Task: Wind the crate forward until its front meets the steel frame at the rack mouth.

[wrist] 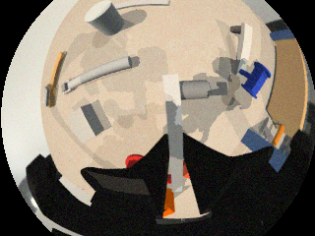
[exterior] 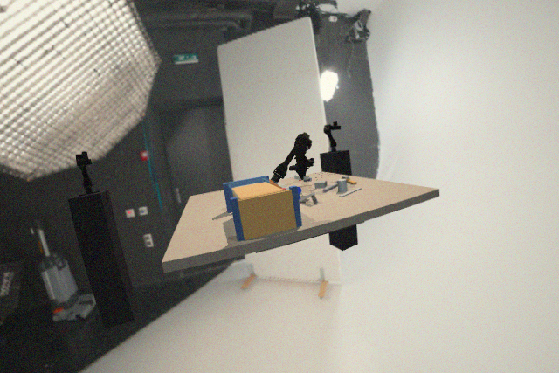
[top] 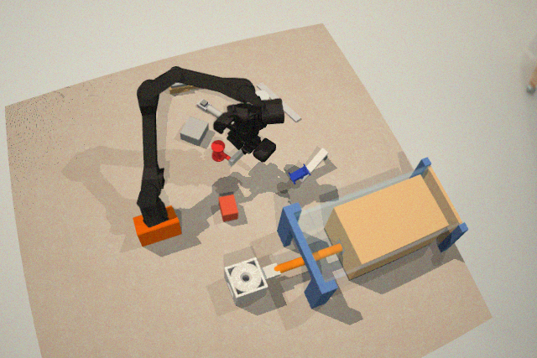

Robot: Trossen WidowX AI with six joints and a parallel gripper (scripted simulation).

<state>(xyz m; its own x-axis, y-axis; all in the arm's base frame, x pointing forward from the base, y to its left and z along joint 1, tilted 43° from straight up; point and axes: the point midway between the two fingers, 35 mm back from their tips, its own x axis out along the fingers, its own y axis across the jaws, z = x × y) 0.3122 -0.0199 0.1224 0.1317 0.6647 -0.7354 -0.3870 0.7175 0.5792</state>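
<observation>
Right now my gripper tip is 6 cm past the red knob, 2 cm to the right of it and 2 cm below it. Also, from my gripper tip: grey block 8 cm behind, 18 cm to the left, 8 cm below; then blue knob 13 cm ahead, 12 cm to the right, 5 cm below; then red-knobbed winch handle 2 cm behind, 1 cm above.
</observation>
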